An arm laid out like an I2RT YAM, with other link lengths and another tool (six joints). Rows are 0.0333 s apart.
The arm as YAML. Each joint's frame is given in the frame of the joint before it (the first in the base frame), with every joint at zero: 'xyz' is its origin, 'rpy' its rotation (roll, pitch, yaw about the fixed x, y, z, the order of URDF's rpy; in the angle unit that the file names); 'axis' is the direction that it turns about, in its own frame. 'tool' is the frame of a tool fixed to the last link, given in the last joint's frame.
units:
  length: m
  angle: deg
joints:
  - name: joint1
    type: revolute
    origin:
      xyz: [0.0, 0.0, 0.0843]
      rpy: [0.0, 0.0, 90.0]
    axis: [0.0, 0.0, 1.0]
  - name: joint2
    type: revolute
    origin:
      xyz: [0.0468, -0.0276, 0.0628]
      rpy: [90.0, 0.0, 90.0]
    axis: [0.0, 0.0, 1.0]
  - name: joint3
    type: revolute
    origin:
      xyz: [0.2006, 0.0, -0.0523]
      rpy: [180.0, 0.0, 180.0]
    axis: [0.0, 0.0, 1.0]
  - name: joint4
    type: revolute
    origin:
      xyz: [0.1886, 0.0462, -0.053]
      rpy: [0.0, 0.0, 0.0]
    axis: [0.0, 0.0, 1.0]
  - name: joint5
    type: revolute
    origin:
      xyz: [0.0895, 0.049, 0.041]
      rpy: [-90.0, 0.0, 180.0]
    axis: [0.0, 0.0, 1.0]
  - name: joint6
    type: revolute
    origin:
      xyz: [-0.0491, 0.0, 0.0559]
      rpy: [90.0, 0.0, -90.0]
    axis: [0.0, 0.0, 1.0]
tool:
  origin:
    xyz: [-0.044, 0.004, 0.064]
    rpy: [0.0, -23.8, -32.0]
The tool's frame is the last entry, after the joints.
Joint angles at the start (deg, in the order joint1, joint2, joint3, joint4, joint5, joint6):
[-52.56, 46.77, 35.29, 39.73, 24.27, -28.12]
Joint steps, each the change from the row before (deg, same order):
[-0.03, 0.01, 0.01, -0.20, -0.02, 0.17]
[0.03, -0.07, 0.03, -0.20, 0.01, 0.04]
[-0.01, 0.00, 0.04, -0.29, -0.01, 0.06]
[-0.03, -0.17, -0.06, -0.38, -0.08, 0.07]
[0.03, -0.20, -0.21, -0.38, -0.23, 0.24]
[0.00, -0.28, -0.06, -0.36, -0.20, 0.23]
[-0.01, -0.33, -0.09, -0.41, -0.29, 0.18]
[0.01, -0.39, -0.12, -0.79, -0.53, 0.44]
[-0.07, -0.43, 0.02, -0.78, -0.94, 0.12]
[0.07, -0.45, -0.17, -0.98, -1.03, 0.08]
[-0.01, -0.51, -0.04, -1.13, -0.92, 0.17]
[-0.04, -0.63, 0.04, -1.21, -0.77, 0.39]
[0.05, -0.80, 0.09, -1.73, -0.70, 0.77]
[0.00, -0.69, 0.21, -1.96, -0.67, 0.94]
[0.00, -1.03, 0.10, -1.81, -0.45, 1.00]
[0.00, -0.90, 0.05, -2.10, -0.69, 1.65]
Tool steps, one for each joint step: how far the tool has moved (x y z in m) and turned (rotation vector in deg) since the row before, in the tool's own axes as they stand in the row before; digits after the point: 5 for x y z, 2 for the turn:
[-0.00046, 0.00035, 0.00018, -0.06, -0.15, 0.11]
[-0.00018, -0.00002, -0.00012, -0.03, -0.09, 0.02]
[-0.00060, 0.00040, 0.00020, -0.12, -0.20, 0.00]
[-0.00072, 0.00054, -0.00024, -0.09, -0.23, -0.02]
[-0.00174, 0.00047, -0.00036, 0.07, -0.44, 0.07]
[-0.00038, -0.00019, -0.00068, 0.17, -0.21, 0.12]
[-0.00058, -0.00017, -0.00079, 0.19, -0.28, 0.03]
[-0.00190, -0.00007, -0.00079, 0.29, -0.69, 0.13]
[-0.00130, -0.00091, -0.00099, 0.53, -0.71, -0.27]
[-0.00343, -0.00043, -0.00092, 0.48, -1.14, -0.37]
[-0.00254, -0.00037, -0.00103, 0.39, -1.00, -0.24]
[-0.00154, -0.00060, -0.00142, 0.40, -0.81, 0.03]
[-0.00222, -0.00062, -0.00177, 0.39, -1.08, 0.39]
[-0.00246, -0.00019, -0.00137, 0.25, -1.21, 0.55]
[-0.00114, -0.00054, -0.00254, 0.33, -0.79, 0.72]
[-0.00288, -0.00014, -0.00201, 0.46, -1.30, 1.23]

